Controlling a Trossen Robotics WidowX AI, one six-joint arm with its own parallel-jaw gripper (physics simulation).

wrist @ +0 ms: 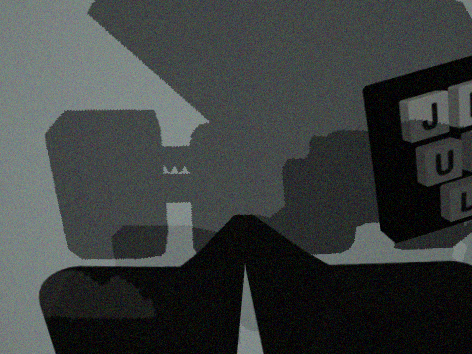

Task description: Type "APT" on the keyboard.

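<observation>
The black keyboard shows in part at the right edge of the wrist view, slightly tilted in the picture, with pale square keys. The J key is at its upper left, the U key is below it, and part of the L key is lower still at the edge. The A, P and T keys do not show in this view. My gripper is shut and empty, its fingertips together at the lower middle, to the left of the keyboard and apart from it in the picture.
The pale grey table top lies under the keyboard. Large dark shadows of the arm and gripper fall across the table and over part of the keys. The view is dim and grainy.
</observation>
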